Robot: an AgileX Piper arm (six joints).
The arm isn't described. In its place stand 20 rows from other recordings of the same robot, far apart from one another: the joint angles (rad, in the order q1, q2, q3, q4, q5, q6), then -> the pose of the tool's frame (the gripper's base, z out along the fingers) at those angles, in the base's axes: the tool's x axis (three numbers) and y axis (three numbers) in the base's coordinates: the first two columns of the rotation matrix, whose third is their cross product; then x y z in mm.
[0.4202 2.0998 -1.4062 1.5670 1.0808 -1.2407] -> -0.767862 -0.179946 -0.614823 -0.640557 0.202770 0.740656 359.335 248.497 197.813
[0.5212 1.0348 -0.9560 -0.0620 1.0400 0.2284] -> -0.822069 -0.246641 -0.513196 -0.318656 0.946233 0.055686 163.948 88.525 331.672
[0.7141 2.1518 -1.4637 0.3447 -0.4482 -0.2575] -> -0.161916 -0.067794 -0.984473 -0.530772 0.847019 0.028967 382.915 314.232 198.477
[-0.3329 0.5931 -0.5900 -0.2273 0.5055 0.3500] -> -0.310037 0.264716 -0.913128 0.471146 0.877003 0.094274 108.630 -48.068 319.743
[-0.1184 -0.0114 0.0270 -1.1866 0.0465 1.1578] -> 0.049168 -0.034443 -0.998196 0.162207 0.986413 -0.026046 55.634 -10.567 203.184
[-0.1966 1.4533 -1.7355 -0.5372 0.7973 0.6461] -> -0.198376 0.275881 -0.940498 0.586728 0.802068 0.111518 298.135 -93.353 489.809
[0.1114 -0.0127 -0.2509 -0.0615 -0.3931 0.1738] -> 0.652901 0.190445 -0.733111 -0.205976 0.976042 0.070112 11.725 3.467 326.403
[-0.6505 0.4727 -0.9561 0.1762 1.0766 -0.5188] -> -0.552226 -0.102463 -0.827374 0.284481 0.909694 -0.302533 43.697 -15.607 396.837
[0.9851 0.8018 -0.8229 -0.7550 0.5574 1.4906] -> -0.545629 0.406409 -0.732885 -0.275456 0.738968 0.614857 115.288 114.123 375.246
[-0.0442 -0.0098 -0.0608 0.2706 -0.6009 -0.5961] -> 0.572589 -0.384208 -0.724242 0.389198 0.904889 -0.172338 27.113 -14.966 280.721
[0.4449 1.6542 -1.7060 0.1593 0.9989 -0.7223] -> -0.247533 -0.769793 -0.588341 -0.810896 0.496938 -0.309032 325.633 168.703 389.720
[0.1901 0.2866 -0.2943 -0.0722 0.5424 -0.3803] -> -0.316442 -0.496337 -0.808402 -0.322238 0.857763 -0.400506 68.986 9.824 246.266
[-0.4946 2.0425 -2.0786 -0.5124 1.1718 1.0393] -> -0.032775 0.761637 -0.647175 0.976755 0.161651 0.140776 379.145 -251.185 341.492
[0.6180 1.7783 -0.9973 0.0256 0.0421 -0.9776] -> 0.155178 -0.889134 -0.430535 -0.782107 0.155672 -0.603386 301.720 214.611 186.862
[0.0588 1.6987 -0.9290 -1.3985 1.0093 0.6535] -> -0.925034 -0.367250 -0.097155 -0.085650 0.450789 -0.888512 315.962 -57.419 216.264
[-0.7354 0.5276 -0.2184 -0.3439 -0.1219 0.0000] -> -0.289132 -0.189715 -0.938302 0.576551 0.747945 -0.328887 87.991 -74.573 255.053
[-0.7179 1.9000 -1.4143 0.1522 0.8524 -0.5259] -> -0.908308 0.249081 -0.336058 0.275818 0.960626 -0.033490 305.395 -252.929 215.062
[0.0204 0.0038 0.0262 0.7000 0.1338 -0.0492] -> -0.100148 0.598154 -0.795099 -0.057420 0.794310 0.604793 57.228 8.990 194.860
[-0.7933 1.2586 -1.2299 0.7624 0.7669 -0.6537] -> -0.383642 0.325613 -0.864173 0.319660 0.924751 0.206528 218.472 -159.782 398.464
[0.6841 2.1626 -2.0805 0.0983 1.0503 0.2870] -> -0.850698 -0.269811 -0.451126 -0.405069 0.883442 0.235475 371.654 313.069 280.760
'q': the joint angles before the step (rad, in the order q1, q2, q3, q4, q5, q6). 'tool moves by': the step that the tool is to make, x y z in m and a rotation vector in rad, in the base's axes. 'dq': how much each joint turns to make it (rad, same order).
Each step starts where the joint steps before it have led.
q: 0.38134 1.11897 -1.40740 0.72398 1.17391 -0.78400
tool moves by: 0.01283 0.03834 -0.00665 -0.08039 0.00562 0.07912
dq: 0.17664 0.11169 -0.07246 -0.12286 -0.03959 0.05942
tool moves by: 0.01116 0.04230 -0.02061 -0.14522 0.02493 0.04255
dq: 0.15921 0.12664 -0.06069 -0.17435 -0.00416 0.09954
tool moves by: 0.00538 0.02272 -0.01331 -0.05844 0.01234 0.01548
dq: 0.06349 0.06823 -0.02487 -0.06293 -0.00958 0.04124
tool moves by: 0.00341 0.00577 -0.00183 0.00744 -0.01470 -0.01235
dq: 0.01128 0.01508 -0.00432 -0.01593 -0.03239 0.01270
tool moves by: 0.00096 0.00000 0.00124 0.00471 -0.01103 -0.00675
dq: 0.00001 0.00000 -0.00300 -0.00725 -0.00952 0.00289
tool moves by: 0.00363 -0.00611 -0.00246 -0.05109 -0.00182 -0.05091
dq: -0.00613 -0.00197 0.00003 -0.06961 0.02449 0.05074
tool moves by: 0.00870 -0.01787 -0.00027 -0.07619 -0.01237 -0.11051
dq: -0.03474 -0.01388 -0.00004 -0.11259 0.04396 0.07808
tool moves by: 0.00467 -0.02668 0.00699 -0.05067 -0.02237 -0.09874
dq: -0.06076 -0.03793 0.00102 -0.07326 0.05027 0.03239
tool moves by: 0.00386 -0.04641 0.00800 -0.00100 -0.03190 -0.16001
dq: -0.14281 -0.08155 0.04407 -0.02797 0.01129 0.01263
